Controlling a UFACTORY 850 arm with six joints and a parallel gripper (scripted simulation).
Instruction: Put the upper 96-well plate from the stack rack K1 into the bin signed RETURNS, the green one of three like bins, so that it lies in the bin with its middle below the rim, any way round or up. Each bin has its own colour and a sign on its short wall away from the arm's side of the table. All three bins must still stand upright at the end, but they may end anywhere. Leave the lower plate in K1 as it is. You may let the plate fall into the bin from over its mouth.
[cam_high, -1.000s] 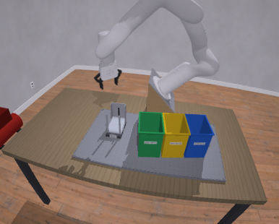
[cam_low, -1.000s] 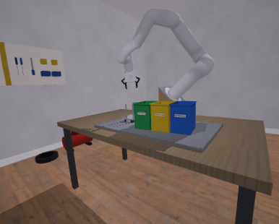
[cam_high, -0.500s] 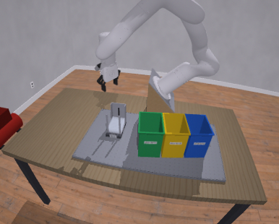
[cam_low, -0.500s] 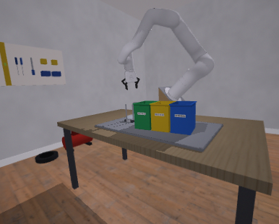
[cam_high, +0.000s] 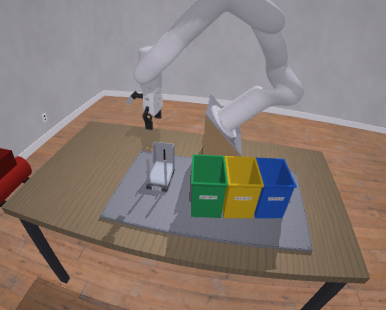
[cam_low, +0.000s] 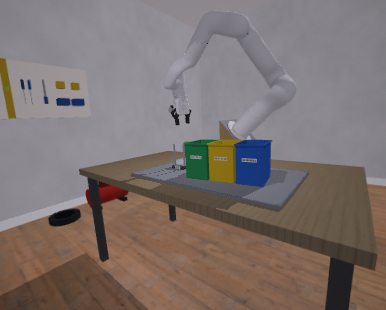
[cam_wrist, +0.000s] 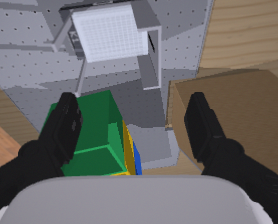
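Now: hand 24 cm above the 96-well plate, 3 cm to the right of it and 3 cm short of it. The rest, counted from my hand: yellow bin 37 cm to the left, 19 cm below, 16 cm ahead; then blue bin 50 cm to the left, 19 cm below, 15 cm ahead; then green bin 24 cm to the left, 19 cm below, 16 cm ahead.
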